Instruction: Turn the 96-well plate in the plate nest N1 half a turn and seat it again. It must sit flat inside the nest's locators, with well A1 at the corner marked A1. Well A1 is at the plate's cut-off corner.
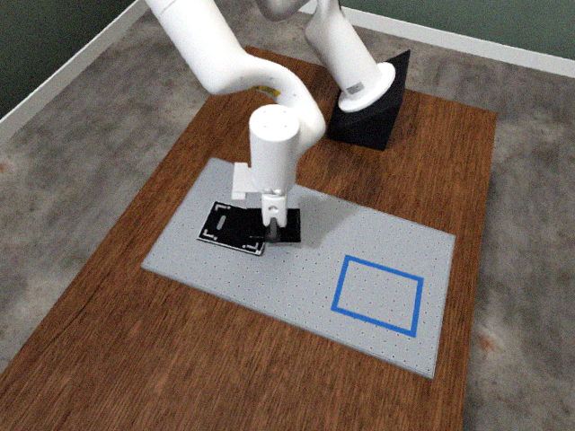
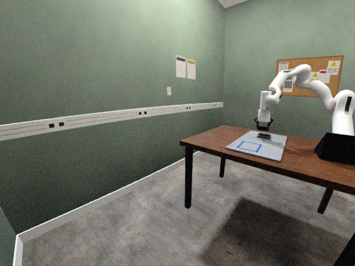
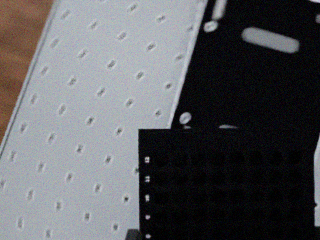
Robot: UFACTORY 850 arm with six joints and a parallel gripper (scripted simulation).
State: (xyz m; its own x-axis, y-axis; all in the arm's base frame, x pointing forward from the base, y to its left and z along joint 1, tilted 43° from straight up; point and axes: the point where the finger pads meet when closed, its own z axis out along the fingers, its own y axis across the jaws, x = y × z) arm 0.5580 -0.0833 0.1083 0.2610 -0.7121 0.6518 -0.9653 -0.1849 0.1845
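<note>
My hand is 10 cm to the left of the plate nest N1, 10 cm above it and 2 cm past it. The rest, counted from my hand: black 96-well plate (1 cm below).
</note>
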